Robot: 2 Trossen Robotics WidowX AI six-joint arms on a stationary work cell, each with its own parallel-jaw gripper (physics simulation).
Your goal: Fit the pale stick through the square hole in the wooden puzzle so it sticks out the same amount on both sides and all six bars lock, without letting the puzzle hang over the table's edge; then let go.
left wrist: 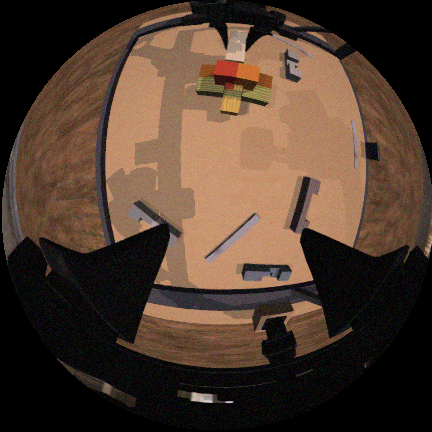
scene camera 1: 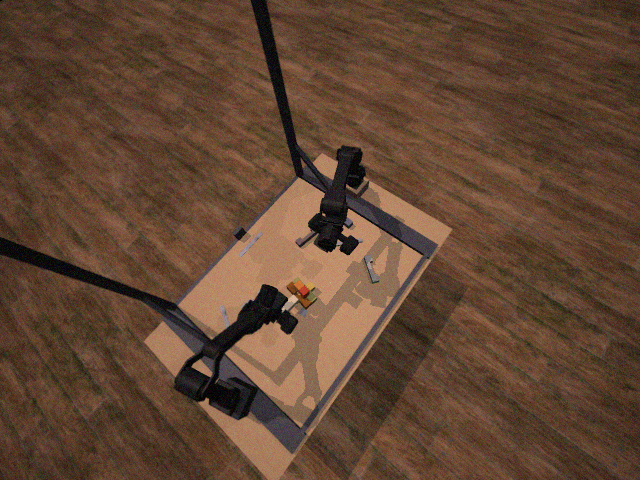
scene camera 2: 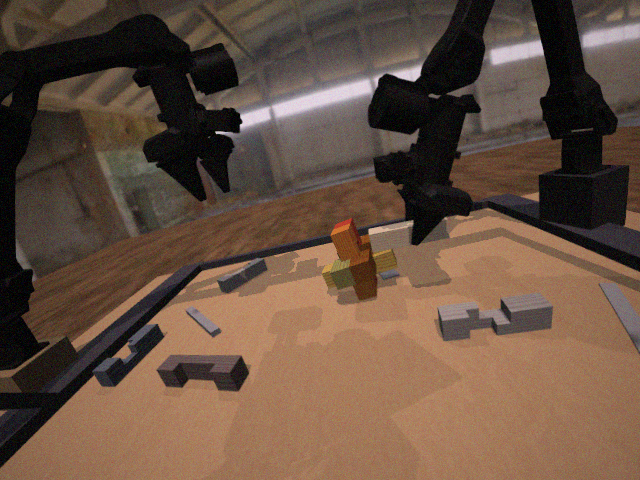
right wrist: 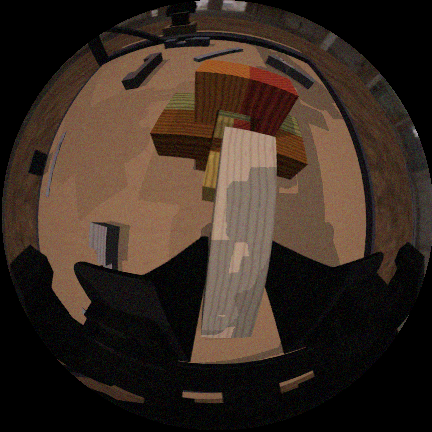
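Pixels of known places: left gripper, between the fingertips: (left wrist: 238,233) (scene camera 2: 216,196); right gripper, between the fingertips: (left wrist: 235,49) (scene camera 1: 285,310) (scene camera 2: 411,240) (right wrist: 231,242); left arm's base, origin of its link: (left wrist: 273,322) (scene camera 1: 354,181) (scene camera 2: 21,356) (right wrist: 179,23); right arm's base, origin of its link: (scene camera 1: 232,398) (scene camera 2: 582,170).
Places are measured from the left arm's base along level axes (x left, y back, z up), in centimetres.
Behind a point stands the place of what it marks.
The wooden puzzle (scene camera 1: 303,291) (scene camera 2: 363,276) (left wrist: 226,70) (right wrist: 180,122), of orange, red, green and yellow bars, stands on the table; in scene camera 2 its tall orange bar leans to the left. My right gripper (scene camera 1: 285,308) @[x 14.6, y -65.6, z 0.9 cm] (scene camera 2: 417,235) @[x 14.6, y -65.6, z 0.9 cm] (right wrist: 231,242) @[x 14.6, y -65.6, z 0.9 cm] is shut on the pale stick (scene camera 1: 291,303) @[x 15.5, y -62.2, z 3.8 cm] (scene camera 2: 390,234) @[x 13.3, y -62.3, z 3.1 cm] (left wrist: 236,47) @[x 14.7, y -63.3, z 3.7 cm] (right wrist: 245,200) @[x 14.7, y -63.3, z 3.7 cm]. The stick's far end is at the puzzle's side, just below the red-and-orange bar; whether its tip is inside the hole is hidden. My left gripper (scene camera 1: 334,242) @[x 15.8, y -36.3, z 15.1 cm] (scene camera 2: 214,194) @[x 15.8, y -36.3, z 15.1 cm] (left wrist: 238,233) @[x 15.8, y -36.3, z 15.1 cm] is open and empty, high above the table and away from the puzzle.
Loose pieces lie on the table: a light grey notched bar (scene camera 2: 527,312) @[x -2.3, y -74.0, z -3.9 cm] (left wrist: 292,65) @[x 0.6, y -68.5, z -3.5 cm], a brownish notched bar (scene camera 2: 201,364) @[x -1.6, y -34.5, z -3.7 cm] (left wrist: 302,202) @[x -0.1, y -34.7, z -4.0 cm], a blue-grey notched bar (scene camera 2: 147,338) @[x 7.6, y -18.7, z -4.3 cm], a grey bar (scene camera 2: 242,275) @[x 29.0, y -29.6, z -4.5 cm] and thin strips (scene camera 2: 202,321) @[x 12.6, y -26.8, z -5.5 cm] (left wrist: 232,237) @[x 14.0, y -26.2, z -5.5 cm]. A dark rail (left wrist: 101,150) @[x 45.0, y -46.5, z -5.0 cm] borders the table.
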